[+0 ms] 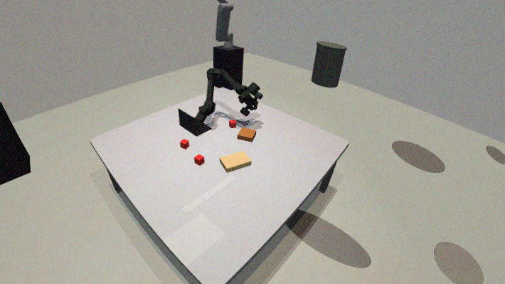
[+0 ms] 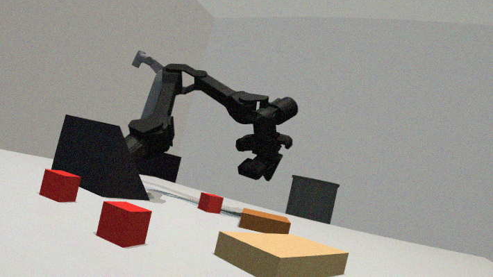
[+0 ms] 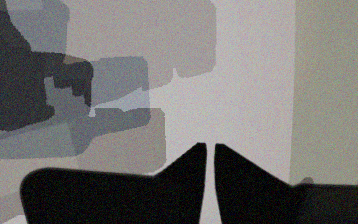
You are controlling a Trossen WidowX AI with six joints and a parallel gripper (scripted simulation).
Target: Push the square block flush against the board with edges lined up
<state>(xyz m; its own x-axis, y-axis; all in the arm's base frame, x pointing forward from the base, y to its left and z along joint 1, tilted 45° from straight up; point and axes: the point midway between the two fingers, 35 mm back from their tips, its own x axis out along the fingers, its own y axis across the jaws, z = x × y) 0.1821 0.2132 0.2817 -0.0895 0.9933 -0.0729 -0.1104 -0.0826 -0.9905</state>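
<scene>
Right now the square block is 100 mm ahead of my gripper tip, 180 mm to the right of it and 90 mm below it. The rest, counted from my gripper tip: board 240 mm ahead, 420 mm to the right, 90 mm below.
</scene>
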